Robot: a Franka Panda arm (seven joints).
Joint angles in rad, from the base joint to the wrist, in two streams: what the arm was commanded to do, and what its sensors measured. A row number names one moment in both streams.
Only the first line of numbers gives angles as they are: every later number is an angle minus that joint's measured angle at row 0.
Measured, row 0:
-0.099 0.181 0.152 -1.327 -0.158 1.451 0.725
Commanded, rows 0 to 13:
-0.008 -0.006 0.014 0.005 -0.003 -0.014 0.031
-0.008 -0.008 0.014 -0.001 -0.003 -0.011 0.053
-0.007 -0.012 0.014 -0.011 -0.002 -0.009 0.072
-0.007 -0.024 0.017 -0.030 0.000 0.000 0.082
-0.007 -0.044 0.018 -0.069 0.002 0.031 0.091
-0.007 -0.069 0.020 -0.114 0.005 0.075 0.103
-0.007 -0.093 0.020 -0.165 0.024 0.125 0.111
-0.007 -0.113 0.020 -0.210 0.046 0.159 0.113
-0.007 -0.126 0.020 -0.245 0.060 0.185 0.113
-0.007 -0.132 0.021 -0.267 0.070 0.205 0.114
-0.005 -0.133 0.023 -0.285 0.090 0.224 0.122
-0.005 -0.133 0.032 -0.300 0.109 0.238 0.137
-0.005 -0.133 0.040 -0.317 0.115 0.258 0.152
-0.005 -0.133 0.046 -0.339 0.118 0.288 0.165
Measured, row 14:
0.003 -0.097 0.019 -0.247 0.093 0.209 0.115
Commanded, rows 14 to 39:
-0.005 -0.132 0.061 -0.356 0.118 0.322 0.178
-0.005 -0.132 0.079 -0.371 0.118 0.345 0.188
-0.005 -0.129 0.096 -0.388 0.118 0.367 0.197
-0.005 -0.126 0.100 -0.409 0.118 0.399 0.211
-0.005 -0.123 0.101 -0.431 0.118 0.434 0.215
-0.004 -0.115 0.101 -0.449 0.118 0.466 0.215
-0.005 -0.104 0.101 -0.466 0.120 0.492 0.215
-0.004 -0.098 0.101 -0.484 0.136 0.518 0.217
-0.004 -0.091 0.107 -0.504 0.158 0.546 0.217
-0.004 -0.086 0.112 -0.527 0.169 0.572 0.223
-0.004 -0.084 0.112 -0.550 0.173 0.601 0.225
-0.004 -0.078 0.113 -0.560 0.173 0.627 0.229
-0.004 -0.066 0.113 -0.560 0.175 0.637 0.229
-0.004 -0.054 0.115 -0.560 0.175 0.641 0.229
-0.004 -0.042 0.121 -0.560 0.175 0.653 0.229
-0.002 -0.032 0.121 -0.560 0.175 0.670 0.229
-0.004 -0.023 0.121 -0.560 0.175 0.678 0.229
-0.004 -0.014 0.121 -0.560 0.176 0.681 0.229
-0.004 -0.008 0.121 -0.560 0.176 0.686 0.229
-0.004 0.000 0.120 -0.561 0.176 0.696 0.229
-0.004 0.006 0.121 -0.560 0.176 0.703 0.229
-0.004 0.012 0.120 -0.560 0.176 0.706 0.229
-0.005 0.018 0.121 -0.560 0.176 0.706 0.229
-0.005 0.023 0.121 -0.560 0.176 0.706 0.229
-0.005 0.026 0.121 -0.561 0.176 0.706 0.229
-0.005 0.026 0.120 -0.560 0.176 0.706 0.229
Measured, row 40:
0.003 0.016 0.108 -0.552 0.162 0.680 0.213
